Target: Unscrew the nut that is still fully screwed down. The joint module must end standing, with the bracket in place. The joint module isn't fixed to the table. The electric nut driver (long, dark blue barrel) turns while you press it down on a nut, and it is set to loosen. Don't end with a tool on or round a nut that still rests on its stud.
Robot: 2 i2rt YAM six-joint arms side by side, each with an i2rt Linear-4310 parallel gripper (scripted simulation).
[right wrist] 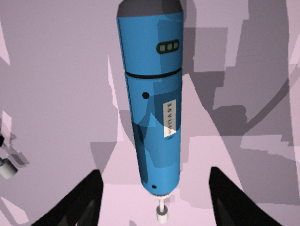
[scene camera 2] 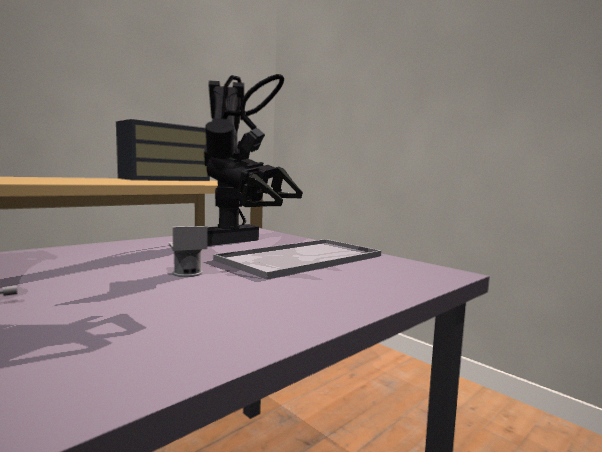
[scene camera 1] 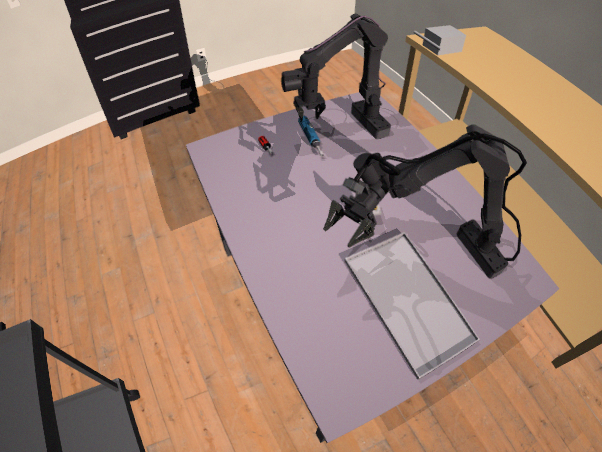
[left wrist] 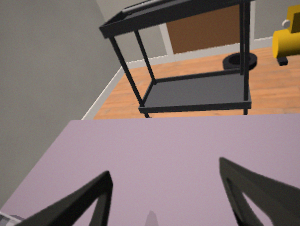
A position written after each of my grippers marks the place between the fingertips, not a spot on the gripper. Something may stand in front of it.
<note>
In view: my left gripper (scene camera 2: 292, 198), my right gripper (right wrist: 154, 175), a shallow tray (scene camera 1: 431, 329), a blue nut driver (right wrist: 151, 45) and a joint module (scene camera 2: 187, 263).
The shallow tray is seen too in scene camera 2 (scene camera 2: 268, 262). My left gripper is seen too in scene camera 1 (scene camera 1: 335, 238) and in the left wrist view (left wrist: 163, 171). The right wrist view does not show the shallow tray: it is out of frame. The left wrist view misses the blue nut driver: it is out of frame.
</note>
